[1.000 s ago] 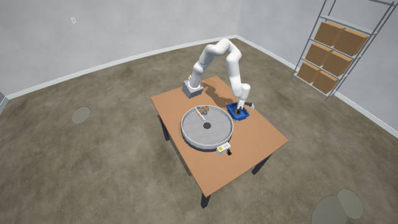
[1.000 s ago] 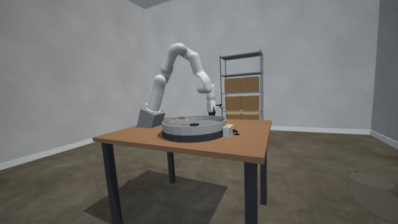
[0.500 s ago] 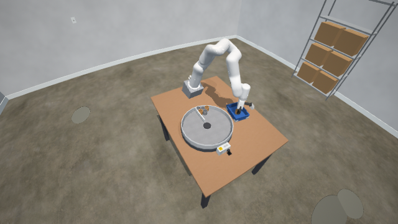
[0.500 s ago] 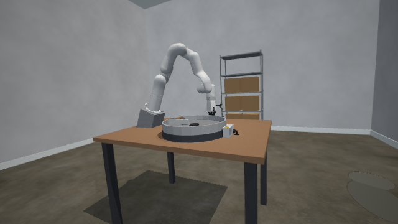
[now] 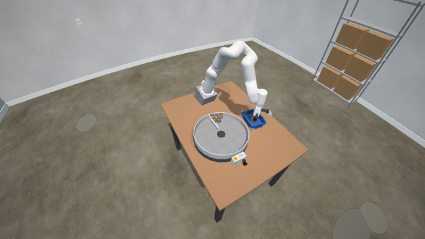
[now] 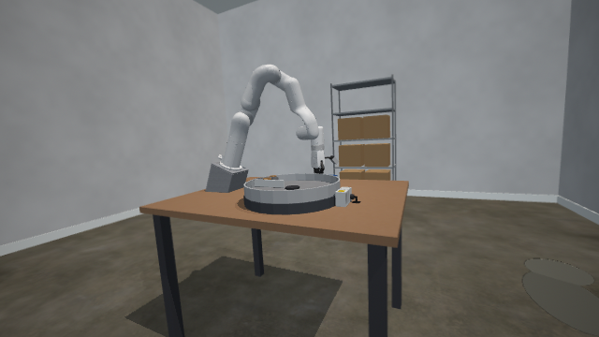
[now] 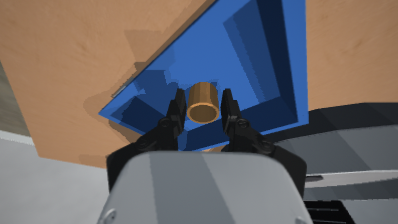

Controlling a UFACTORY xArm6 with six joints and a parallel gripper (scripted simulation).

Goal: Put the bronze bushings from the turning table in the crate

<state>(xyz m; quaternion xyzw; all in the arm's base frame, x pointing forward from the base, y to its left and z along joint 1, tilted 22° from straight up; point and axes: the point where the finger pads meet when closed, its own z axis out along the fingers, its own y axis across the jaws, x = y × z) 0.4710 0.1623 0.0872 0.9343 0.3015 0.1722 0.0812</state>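
Right now my hand is 2 cm above the blue crate, 1 cm to the left of it and 1 cm past it. From my hand the other things lie so: round grey turning table: 36 cm to the right, 5 cm behind, 1 cm above.
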